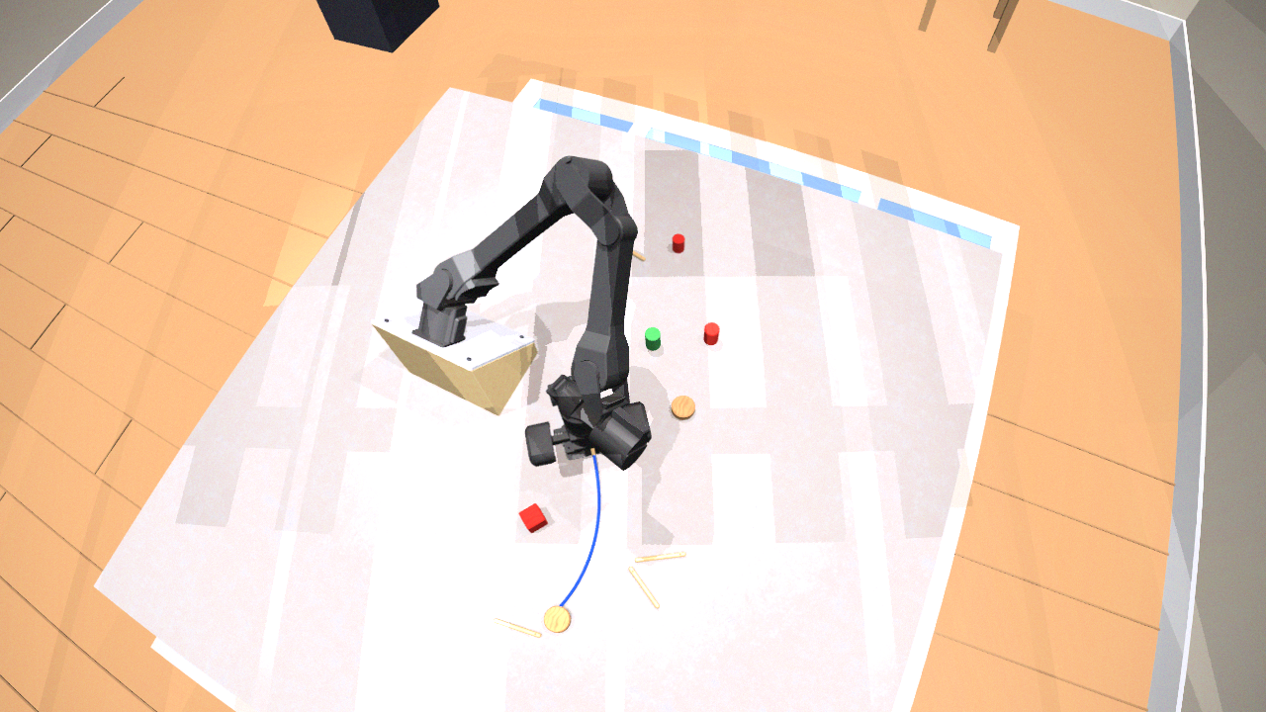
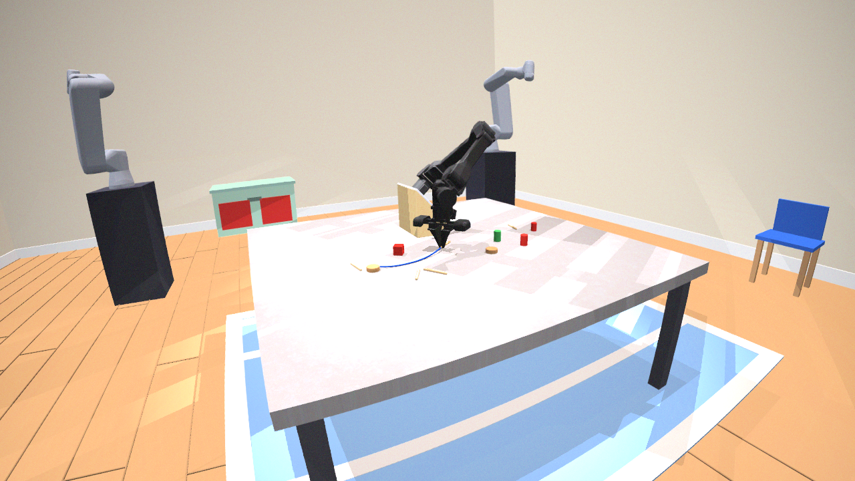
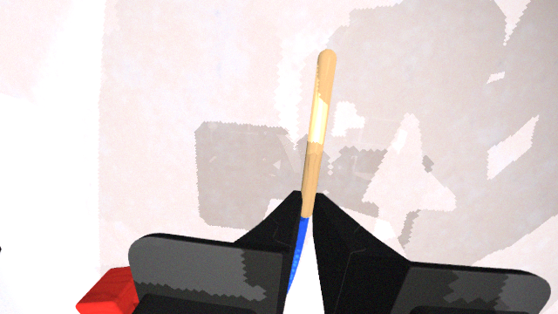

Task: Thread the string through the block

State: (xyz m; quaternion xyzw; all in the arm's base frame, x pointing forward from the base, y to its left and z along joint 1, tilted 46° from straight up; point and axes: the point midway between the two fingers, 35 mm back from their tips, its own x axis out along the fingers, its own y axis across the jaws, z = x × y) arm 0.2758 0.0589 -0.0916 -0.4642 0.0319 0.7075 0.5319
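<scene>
Right now the red cube is 140 mm to the right of my gripper tip, 30 mm behind it and 10 mm above it. The rest, counted from my gripper tip: green cylinder 220 mm to the left, 10 mm above; then round wooden button 260 mm to the right, 70 mm ahead; then thin wooden stick 10 mm to the left, 10 mm behind.
</scene>
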